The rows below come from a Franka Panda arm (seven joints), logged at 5 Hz.
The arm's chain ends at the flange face. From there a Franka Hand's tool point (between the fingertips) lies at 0.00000 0.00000 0.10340 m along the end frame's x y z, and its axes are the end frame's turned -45 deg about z.
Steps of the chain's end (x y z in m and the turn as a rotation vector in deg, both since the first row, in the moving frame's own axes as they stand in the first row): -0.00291, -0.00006, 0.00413, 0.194, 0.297, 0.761; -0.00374, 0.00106, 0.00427, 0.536, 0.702, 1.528; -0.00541, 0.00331, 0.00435, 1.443, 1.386, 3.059; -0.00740, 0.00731, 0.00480, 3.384, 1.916, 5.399; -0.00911, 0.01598, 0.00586, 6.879, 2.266, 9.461; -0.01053, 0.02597, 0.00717, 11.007, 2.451, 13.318
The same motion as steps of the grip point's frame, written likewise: -0.00139, -0.00196, 0.00413, -0.073, 0.347, 0.761; -0.00182, -0.00166, 0.00426, -0.117, 0.875, 1.528; -0.00256, -0.00146, 0.00429, 0.040, 2.000, 3.059; -0.00357, -0.00161, 0.00456, 1.038, 3.748, 5.399; -0.00567, -0.00003, 0.00504, 3.262, 6.466, 9.461; -0.00764, 0.00215, 0.00518, 6.050, 9.516, 13.318
